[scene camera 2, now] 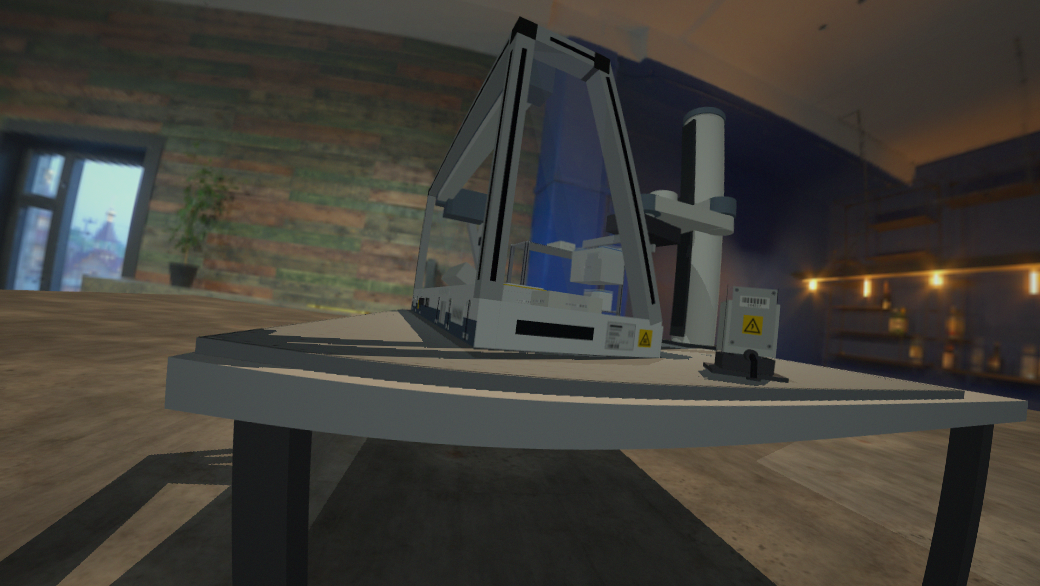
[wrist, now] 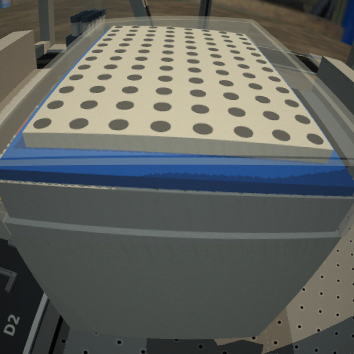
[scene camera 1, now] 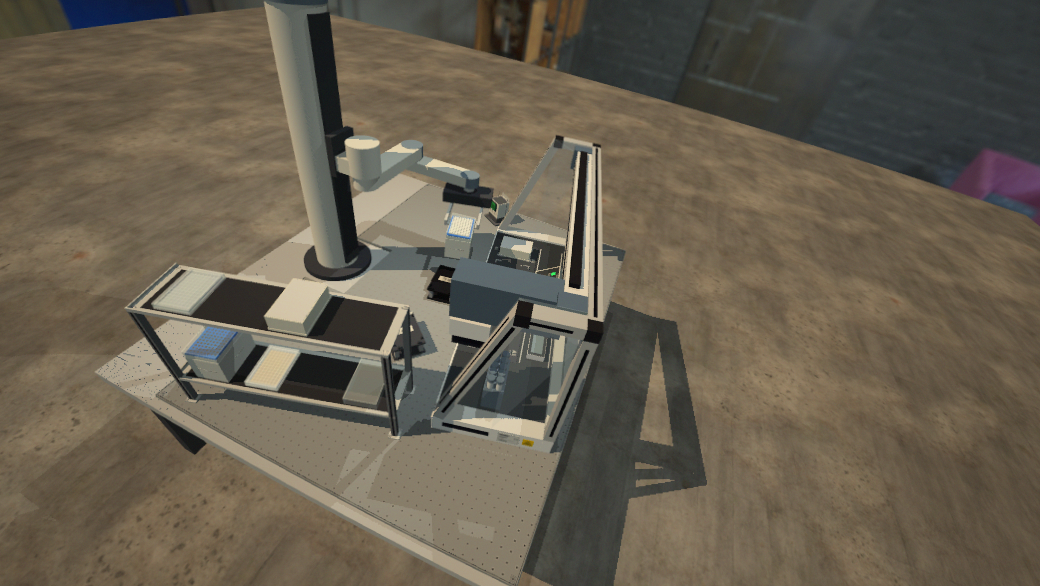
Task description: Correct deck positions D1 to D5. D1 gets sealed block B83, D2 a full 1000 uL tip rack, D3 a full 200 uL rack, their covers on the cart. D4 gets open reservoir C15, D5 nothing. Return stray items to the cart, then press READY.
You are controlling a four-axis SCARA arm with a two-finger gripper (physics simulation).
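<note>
My gripper (scene camera 1: 462, 218) (wrist: 177, 56) is shut on a blue-edged tip rack (scene camera 1: 459, 240) (scene camera 2: 596, 266) (wrist: 165, 280) with a grey base, a full cream tip field and a clear cover over it. The rack is level and raised, beside the deck's far end. A dark deck position marked D2 (wrist: 11, 325) shows at lower left in the wrist view. A white block (scene camera 1: 515, 248) sits on the deck. A yellow-edged rack (scene camera 2: 525, 294) shows low behind the deck wall. The cart (scene camera 1: 390, 393) holds a blue-topped rack (scene camera 1: 211, 353), a cream rack (scene camera 1: 272, 367) and a white box (scene camera 1: 296, 305).
The enclosure frame (scene camera 1: 597, 225) (scene camera 2: 509, 167) and a blue-grey housing (scene camera 1: 491, 291) stand over the deck. A small screen unit (scene camera 1: 499, 206) (scene camera 2: 753, 323) is near the held rack. A dark item (scene camera 1: 440, 282) lies beside the housing. The arm's column (scene camera 1: 312, 145) (scene camera 2: 705, 218) stands behind.
</note>
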